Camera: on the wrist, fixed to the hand. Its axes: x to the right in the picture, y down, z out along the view.
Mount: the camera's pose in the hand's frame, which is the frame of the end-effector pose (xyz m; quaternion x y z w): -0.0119 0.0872 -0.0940 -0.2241 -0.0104 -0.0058 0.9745
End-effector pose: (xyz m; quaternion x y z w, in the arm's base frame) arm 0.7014 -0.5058 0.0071 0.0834 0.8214 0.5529 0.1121
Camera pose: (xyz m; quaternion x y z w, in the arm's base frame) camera 0.6880 -0.5599 0.1232 0.0571 0.6759 0.7214 0.1397
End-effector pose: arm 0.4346 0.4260 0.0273 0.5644 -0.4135 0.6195 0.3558
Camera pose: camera 0.3187 0.4769 0.0039 0.4791 -0.5422 0.5031 0.4725
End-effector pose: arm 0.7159 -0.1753 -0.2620 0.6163 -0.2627 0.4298 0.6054
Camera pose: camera 0.6165 -0.0975 -0.2363 0.4709 -0.3550 0.3500 0.7278
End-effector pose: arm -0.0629 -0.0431 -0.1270 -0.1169 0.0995 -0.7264 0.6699
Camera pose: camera -0.0077 -0.0396 -0.2433 -0.2722 0.2521 -0.6882 0.6234
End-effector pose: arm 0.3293 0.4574 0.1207 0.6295 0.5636 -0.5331 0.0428
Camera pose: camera 0.4561 0.4796 0.1218 0.5951 0.6719 -0.4000 0.1856
